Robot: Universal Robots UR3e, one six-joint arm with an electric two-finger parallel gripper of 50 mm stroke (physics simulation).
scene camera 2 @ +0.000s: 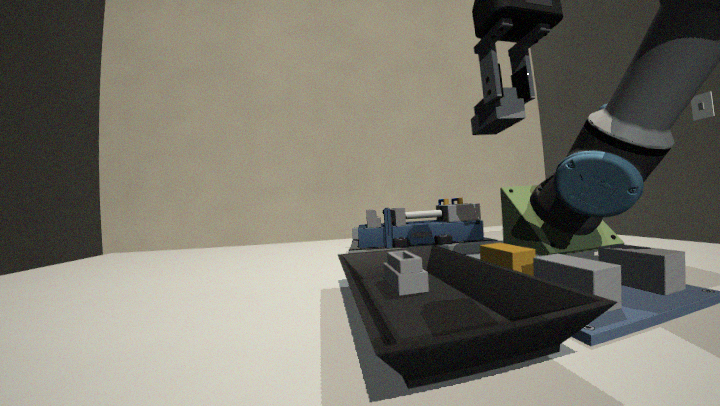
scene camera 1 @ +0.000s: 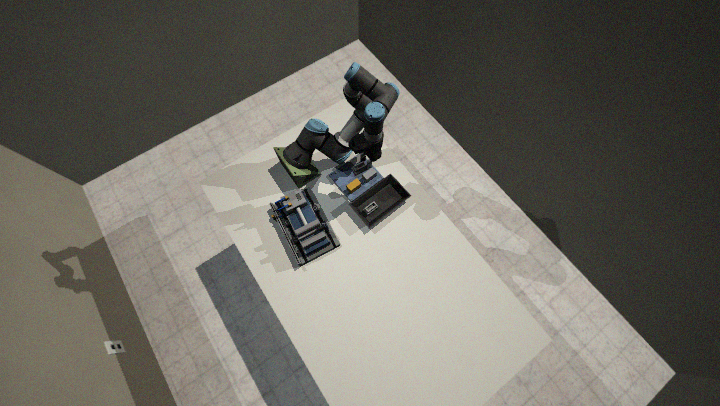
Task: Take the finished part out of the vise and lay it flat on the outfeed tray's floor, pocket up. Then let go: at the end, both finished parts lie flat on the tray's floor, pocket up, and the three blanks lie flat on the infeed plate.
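Frame: origin at the arm's base, x ahead, y left, z up, level; metres.
Seen in the pictures: gripper, between the fingertips: (scene camera 2: pixel 509 101) (scene camera 1: pixel 365 164); arm's base, origin of its link: (scene camera 2: pixel 562 210) (scene camera 1: pixel 296 158).
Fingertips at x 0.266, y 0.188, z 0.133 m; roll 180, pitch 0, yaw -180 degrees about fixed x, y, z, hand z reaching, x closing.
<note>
Offsets run from my fingertips to a thing's top centre.
My gripper (scene camera 1: pixel 361 161) (scene camera 2: pixel 510 90) is shut on a grey finished part @(0.003 m back, 0.028 m right, 0.017 m up) (scene camera 2: pixel 504 113) and holds it high in the air, wide base down, above the level of the outfeed tray and infeed plate. Its pocket is hidden. The other grey finished part @(0.111 m ahead, 0.053 m right, 0.157 m down) (scene camera 1: pixel 371 207) (scene camera 2: pixel 413 282) lies flat, pocket up, near one end of the black outfeed tray (scene camera 1: pixel 393 195) (scene camera 2: pixel 468 348). The blue infeed plate @(0.059 m back, 0.006 m right, 0.196 m down) (scene camera 1: pixel 338 176) (scene camera 2: pixel 650 302) bears an orange blank @(0.019 m back, 0.049 m right, 0.160 m down) (scene camera 1: pixel 353 185) (scene camera 2: pixel 506 257), a light grey blank @(0.020 m back, 0.041 m left, 0.160 m down) (scene camera 1: pixel 369 174) (scene camera 2: pixel 579 274) and a darker grey blank @(0.111 m back, 0.038 m left, 0.160 m down) (scene camera 2: pixel 640 269).
The blue vise @(0.004 m back, 0.326 m right, 0.105 m down) (scene camera 1: pixel 304 219) (scene camera 2: pixel 421 234) stands on the other side of the tray from scene camera 2; no part shows between its jaws there. The green arm mount (scene camera 1: pixel 297 170) (scene camera 2: pixel 516 221) stands near the plate and vise. The tray's raised walls adjoin the plate.
</note>
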